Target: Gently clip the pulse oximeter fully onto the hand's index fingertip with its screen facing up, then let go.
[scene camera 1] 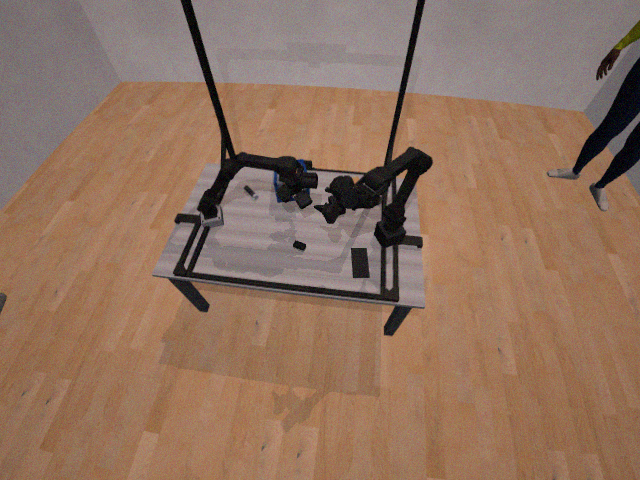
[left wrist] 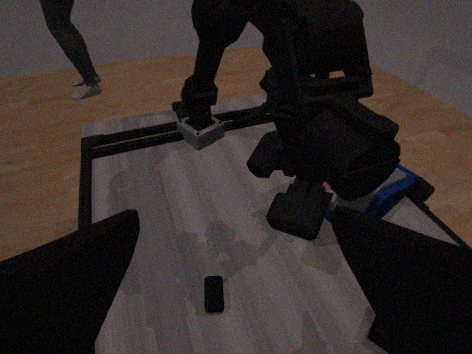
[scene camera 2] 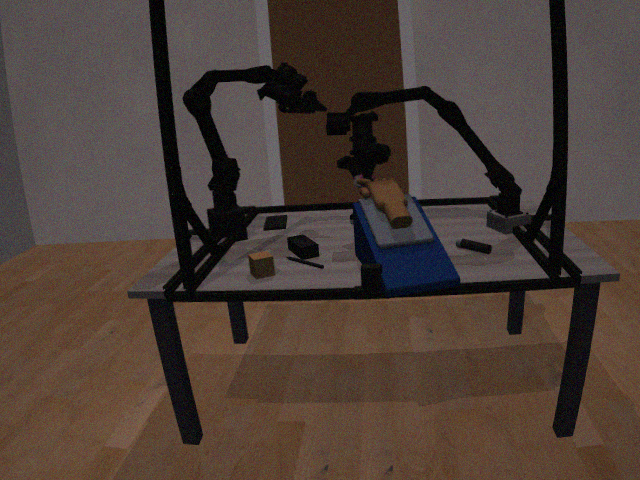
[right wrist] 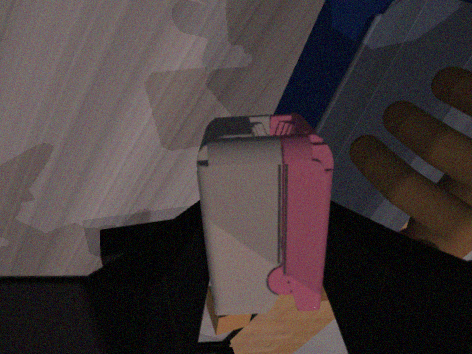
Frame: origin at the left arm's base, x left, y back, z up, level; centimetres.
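Where they show: left gripper, fingertip midpoint: [scene camera 1: 319,198] [left wrist: 237,218] [scene camera 2: 320,110]; right gripper, fingertip midpoint: [scene camera 1: 299,193] [left wrist: 323,198] [scene camera 2: 363,186] [right wrist: 259,208]; left arm's base at its link origin: [scene camera 1: 391,227] [scene camera 2: 225,209]; right arm's base at its link origin: [scene camera 1: 210,213] [left wrist: 200,122] [scene camera 2: 508,212].
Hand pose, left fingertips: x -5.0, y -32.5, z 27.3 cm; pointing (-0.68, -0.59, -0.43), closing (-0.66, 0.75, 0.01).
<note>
Things, the pixels of their top centre, and the offset from my left fingertips. "spot": a spot on its surface instead.
- pink pulse oximeter at its top centre: [right wrist: 309,293] [scene camera 2: 364,172] dx -23.3, dy -1.9, dz -16.8 cm
- grey pad at a spot on its surface: [scene camera 2: 379,235] spot: dx -47.8, dy +7.8, dz -27.3 cm
- blue wedge at a spot on its surface: [scene camera 2: 418,271] spot: dx -59.8, dy +4.9, dz -33.1 cm
- black box at its top centre: [left wrist: 213,291] [scene camera 1: 299,244] dx -5.9, dy -8.1, dz -33.6 cm
- dark flat slab at its top centre: [scene camera 2: 275,221] [scene camera 1: 360,262] dx +11.8, dy +14.4, dz -36.0 cm
- wooden cube at its top centre: [right wrist: 234,322] [scene camera 2: 260,255] dx -31.7, dy +32.4, dz -31.8 cm
- pen at its top centre: [scene camera 2: 302,260] dx -30.1, dy +20.8, dz -35.9 cm
- dark cylinder at its top centre: [scene camera 2: 473,240] [scene camera 1: 250,190] dx -47.9, dy -20.9, dz -34.1 cm
The white and pink pulse oximeter [right wrist: 242,225] [scene camera 2: 358,178] stands between the fingers of my right gripper [right wrist: 259,208] [scene camera 1: 295,197], which is shut on it. In the right wrist view its pink half faces the hand [right wrist: 430,200] [scene camera 2: 390,198], and the nearest fingertip appears just right of it, with a visible gap. Its screen does not show. The tan hand lies on a grey pad [scene camera 2: 379,235] on a blue wedge [scene camera 2: 418,271] [scene camera 1: 277,194]. My left gripper [left wrist: 237,218] [scene camera 1: 321,199] is open and empty, raised above the table beside the right gripper.
A black box [scene camera 1: 299,245] [scene camera 2: 302,246] [left wrist: 214,294], a dark flat slab [scene camera 1: 360,262] [scene camera 2: 275,222], a wooden cube [scene camera 2: 261,264], a pen [scene camera 2: 305,261] and a dark cylinder [scene camera 1: 250,192] [scene camera 2: 474,245] lie on the table. A black frame bar [scene camera 1: 289,287] runs along its edge.
</note>
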